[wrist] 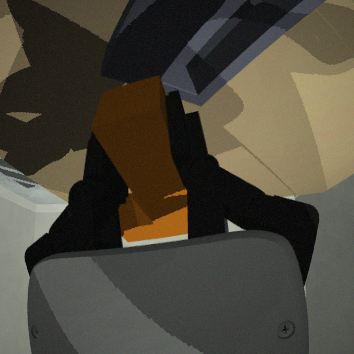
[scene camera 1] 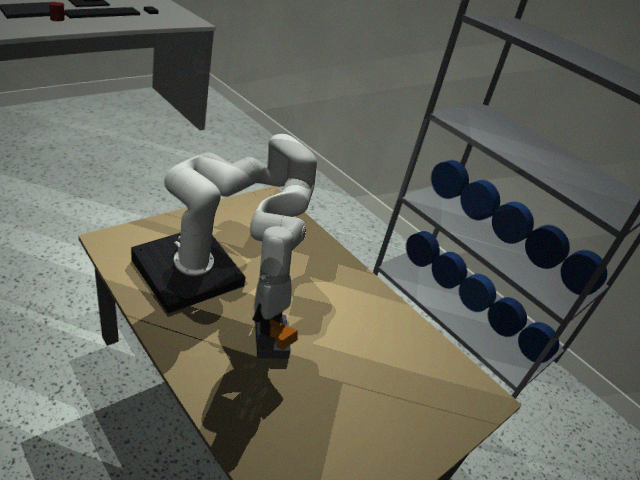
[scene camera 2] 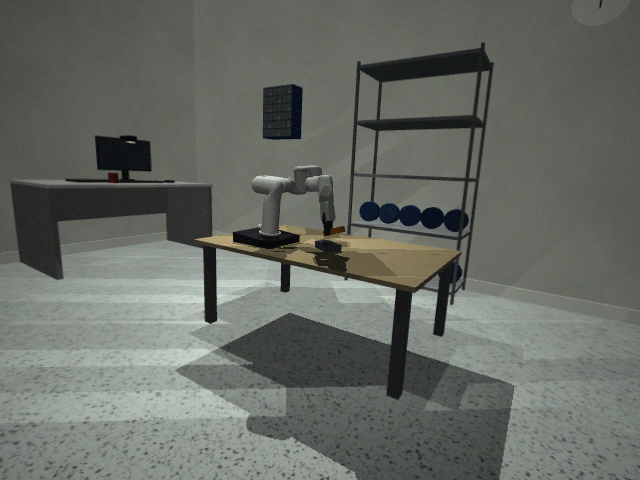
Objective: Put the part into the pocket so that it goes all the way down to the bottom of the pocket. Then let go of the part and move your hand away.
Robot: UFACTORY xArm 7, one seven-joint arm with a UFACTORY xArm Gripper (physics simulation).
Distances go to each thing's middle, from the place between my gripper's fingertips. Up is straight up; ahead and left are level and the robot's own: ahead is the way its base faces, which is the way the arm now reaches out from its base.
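The grey pocket block (scene camera 1: 266, 347) is 40 mm to the left of my hand, 20 mm behind it and 70 mm below it. As for the orange block (wrist: 130, 123), my gripper is 20 mm below it and 30 mm short of it.
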